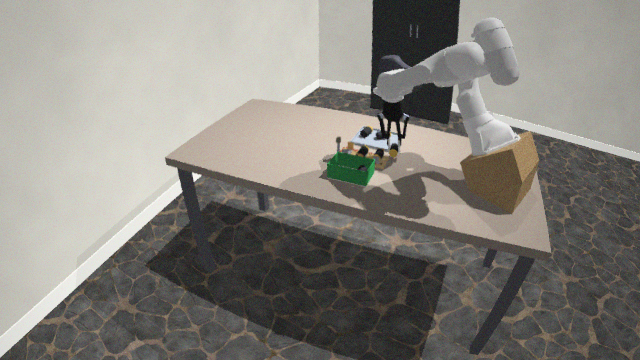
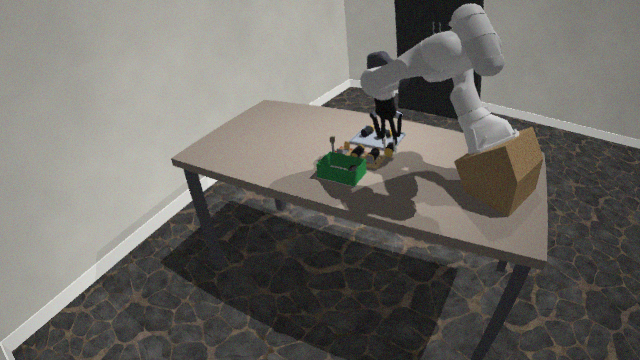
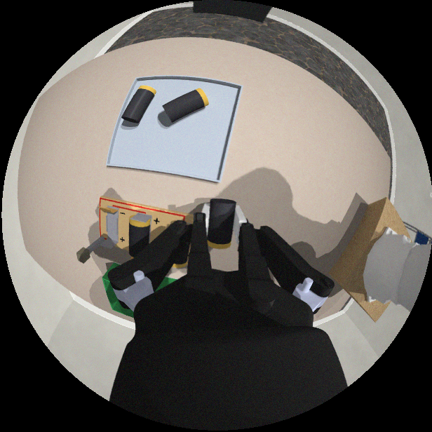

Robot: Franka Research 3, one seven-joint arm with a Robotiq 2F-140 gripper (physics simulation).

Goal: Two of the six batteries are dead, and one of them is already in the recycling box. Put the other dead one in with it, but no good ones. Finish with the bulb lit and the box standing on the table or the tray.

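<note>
My gripper [image 1: 393,143] [image 2: 389,142] [image 3: 221,212] is shut on a black battery with a yellow end [image 1: 394,150] [image 2: 389,149] [image 3: 221,221], above the table at the right of the holder. Two batteries lie on the pale blue tray [image 1: 367,143] [image 2: 364,141] [image 3: 165,145]: the left battery [image 1: 366,131] [image 2: 367,131] [image 3: 138,105] and the right battery [image 3: 185,106]. The wooden holder board [image 3: 167,225] bears two batteries [image 1: 362,151] [image 1: 379,153]; its left slot [image 3: 112,226] is empty. The green box [image 1: 349,173] [image 2: 339,175] stands on the table with a dark battery [image 1: 362,168] [image 2: 353,168] inside. I cannot tell whether the bulb is lit.
A grey stem with a dark knob [image 1: 338,140] [image 2: 332,142] [image 3: 83,255] sticks up at the holder's left, behind the box. The arm's brown base block [image 1: 492,177] [image 2: 487,175] [image 3: 357,255] stands on the table [image 1: 240,135] [image 2: 250,137] at the right.
</note>
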